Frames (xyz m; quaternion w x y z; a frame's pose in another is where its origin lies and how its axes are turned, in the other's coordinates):
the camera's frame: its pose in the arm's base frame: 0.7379 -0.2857 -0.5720 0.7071 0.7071 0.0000 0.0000
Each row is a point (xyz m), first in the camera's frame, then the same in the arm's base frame.
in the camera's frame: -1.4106 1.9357 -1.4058
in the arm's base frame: -0.6727 1.1201 1.3637
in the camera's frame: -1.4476 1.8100 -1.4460
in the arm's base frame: -0.7097 1.1603 1.2380
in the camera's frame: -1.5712 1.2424 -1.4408
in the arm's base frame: -0.8333 1.1551 0.6704
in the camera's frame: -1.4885 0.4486 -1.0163
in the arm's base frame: -0.7506 0.7306 -0.1234
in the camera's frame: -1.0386 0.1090 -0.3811
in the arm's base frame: -0.3007 0.0954 -0.4630
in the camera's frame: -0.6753 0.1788 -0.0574
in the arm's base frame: 0.0626 -0.2283 -0.3932
